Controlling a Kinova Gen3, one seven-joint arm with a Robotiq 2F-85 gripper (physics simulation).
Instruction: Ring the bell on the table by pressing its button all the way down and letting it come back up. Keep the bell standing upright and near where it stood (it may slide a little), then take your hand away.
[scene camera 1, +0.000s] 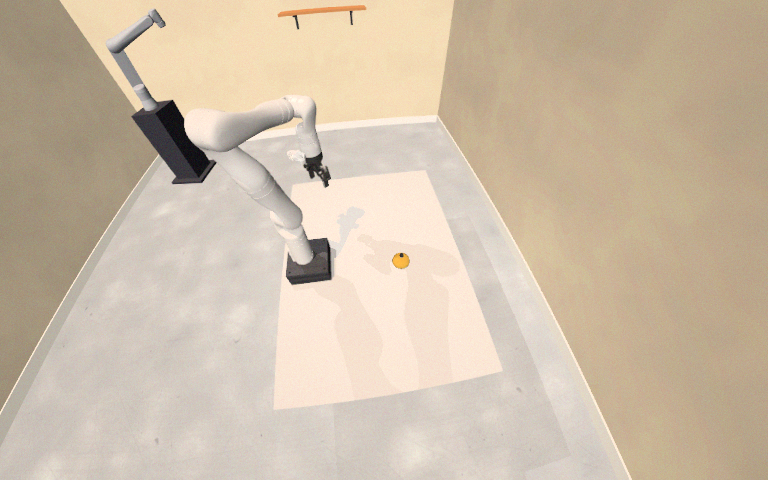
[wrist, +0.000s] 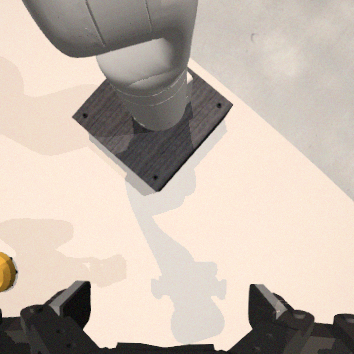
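Seen in the pictures: gripper, fingertip midpoint: (scene camera 1: 319, 182) (wrist: 169, 300); arm's base at its link origin: (scene camera 1: 304, 256) (wrist: 157, 103).
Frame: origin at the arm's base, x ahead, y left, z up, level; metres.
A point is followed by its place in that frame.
A round orange-yellow bell (scene camera 1: 400, 261) {y 0.008, x 0.452, z -0.046 m} stands upright on the pale table top (scene camera 1: 351, 384) {y -0.523, x 0.259, z -0.086 m}, with a small dark button (scene camera 1: 401, 254) {y 0.030, x 0.456, z -0.020 m} on its top. In the wrist view part of the bell (wrist: 5, 272) {y 0.048, x 0.426, z -0.057 m} shows at the left edge, and its button cannot be made out there. My gripper (scene camera 1: 325, 180) {y 0.174, x 0.105, z 0.294 m} (wrist: 169, 300) {y 0.174, x 0.105, z 0.294 m} is open and empty. It hangs high above the back part of the table top, apart from the bell, which lies to the right and nearer the camera in the scene view.
My arm's dark square base (scene camera 1: 308, 277) {y -0.094, x 0.031, z -0.033 m} (wrist: 155, 165) {y 0.079, x 0.068, z -0.001 m} stands at the table top's left side. A second grey arm (scene camera 1: 127, 67) stands on a black pedestal (scene camera 1: 172, 141) at the back left. An orange shelf (scene camera 1: 322, 10) hangs on the back wall. Arm shadows fall around the bell.
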